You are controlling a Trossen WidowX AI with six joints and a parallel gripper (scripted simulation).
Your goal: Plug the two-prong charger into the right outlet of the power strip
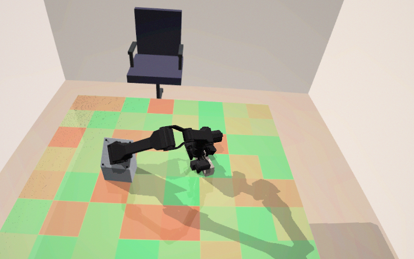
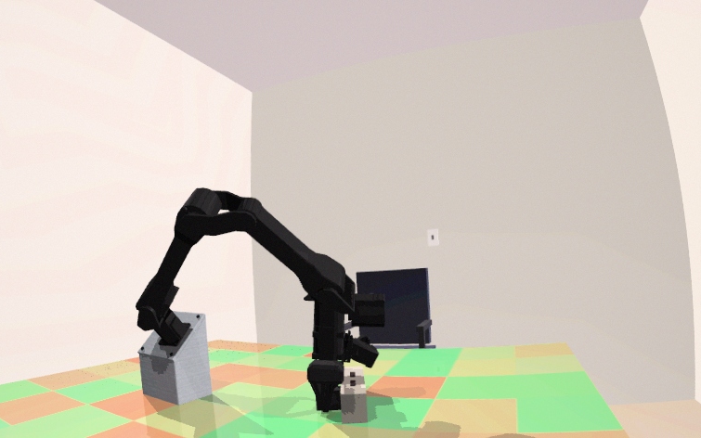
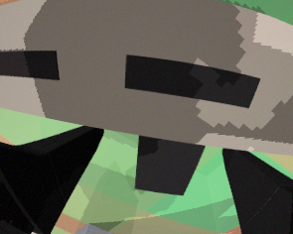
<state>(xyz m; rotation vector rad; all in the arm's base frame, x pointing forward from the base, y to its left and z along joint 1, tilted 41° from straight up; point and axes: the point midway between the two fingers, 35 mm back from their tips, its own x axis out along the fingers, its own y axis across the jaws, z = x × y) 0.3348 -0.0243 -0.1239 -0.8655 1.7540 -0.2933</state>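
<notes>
Now: gripper tip 20 mm short of the black two-prong charger, 10 mm to the right of it and 10 mm below it.
</notes>
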